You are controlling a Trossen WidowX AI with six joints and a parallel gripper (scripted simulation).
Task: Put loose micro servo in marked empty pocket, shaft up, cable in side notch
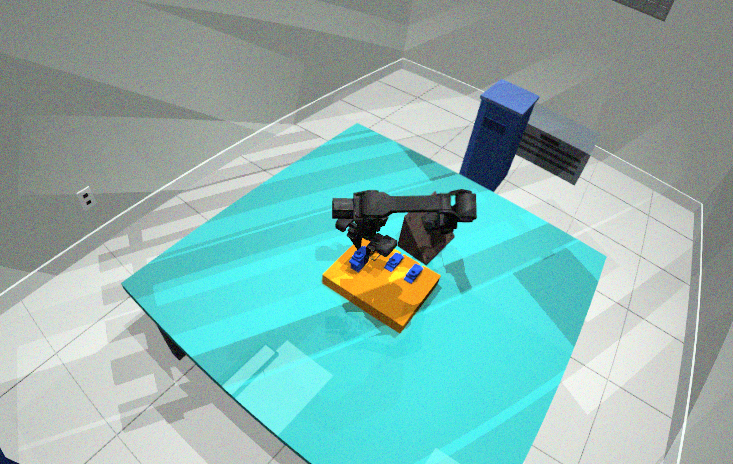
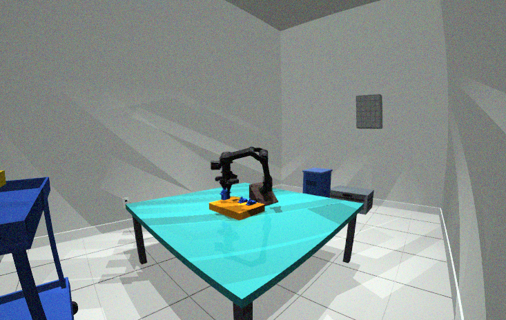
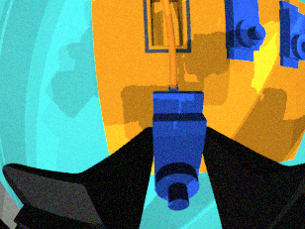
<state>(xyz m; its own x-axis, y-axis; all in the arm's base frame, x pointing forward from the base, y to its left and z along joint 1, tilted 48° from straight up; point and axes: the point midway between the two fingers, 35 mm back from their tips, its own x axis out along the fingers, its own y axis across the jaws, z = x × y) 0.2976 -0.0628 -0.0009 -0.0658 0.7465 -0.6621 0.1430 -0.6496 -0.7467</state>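
Now: the orange deck 10 mm ahead of my gripper tip, 80 mm to the left of it and 100 mm below it.
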